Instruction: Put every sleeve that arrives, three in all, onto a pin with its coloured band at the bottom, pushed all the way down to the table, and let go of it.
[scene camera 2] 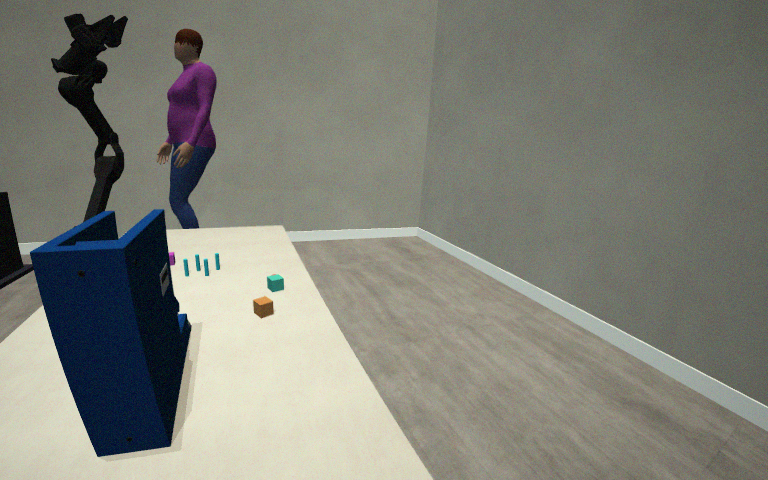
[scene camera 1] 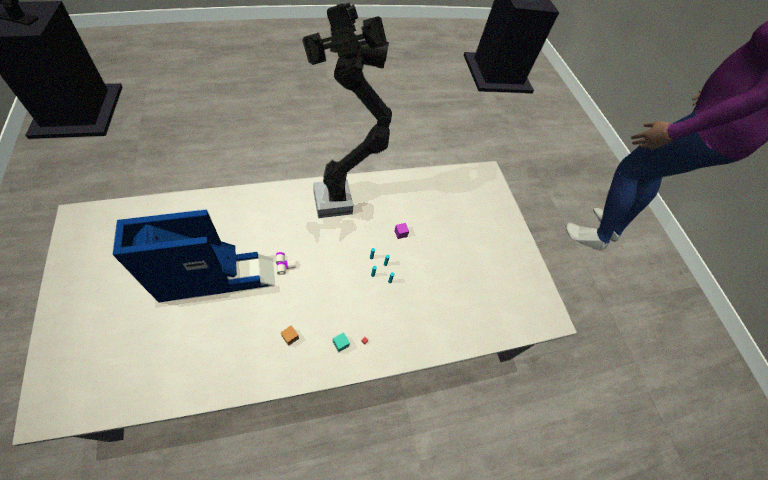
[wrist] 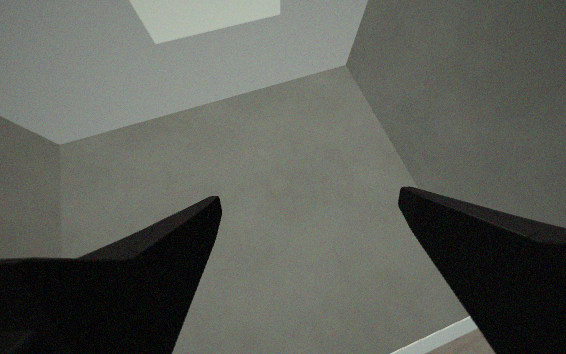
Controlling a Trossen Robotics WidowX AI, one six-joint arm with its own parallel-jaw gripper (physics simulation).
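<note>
White sleeves (scene camera 1: 281,270) with magenta bands lie close together on the table at the lip of the blue dispenser's chute in scene camera 1; they are too small to count surely, and one points to the right. Several thin teal pins (scene camera 1: 373,271) (scene camera 2: 206,267) stand upright and bare right of them. My gripper (scene camera 1: 344,41) (wrist: 308,200) is open and empty, raised high behind the table and far from the sleeves and pins. In the wrist view its fingers stand wide apart against the wall. The sleeves do not show in scene camera 2.
The blue dispenser (scene camera 1: 186,277) (scene camera 2: 101,339) stands on the table's left part. A magenta cube (scene camera 1: 402,230) lies behind the pins. An orange cube (scene camera 1: 289,335) (scene camera 2: 263,307), a teal cube (scene camera 1: 340,341) (scene camera 2: 275,283) and a small red cube (scene camera 1: 364,340) lie near the front. A person (scene camera 1: 730,107) (scene camera 2: 192,107) stands beyond the table.
</note>
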